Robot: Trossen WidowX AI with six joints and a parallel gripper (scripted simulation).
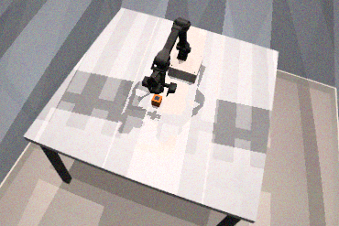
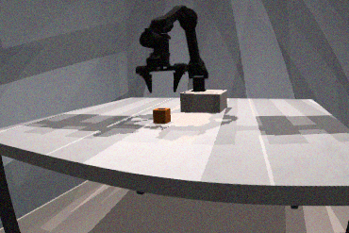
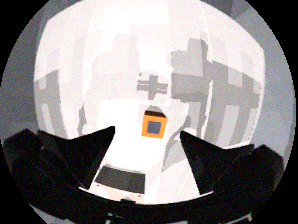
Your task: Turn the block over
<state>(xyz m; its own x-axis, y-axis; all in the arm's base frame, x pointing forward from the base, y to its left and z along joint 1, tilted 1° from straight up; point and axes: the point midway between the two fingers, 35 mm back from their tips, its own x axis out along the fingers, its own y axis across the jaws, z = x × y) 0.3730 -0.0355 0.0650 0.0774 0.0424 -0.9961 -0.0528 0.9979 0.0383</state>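
My gripper tip is now 80 mm above the orange block, 20 mm past it and 10 mm to the left of it.
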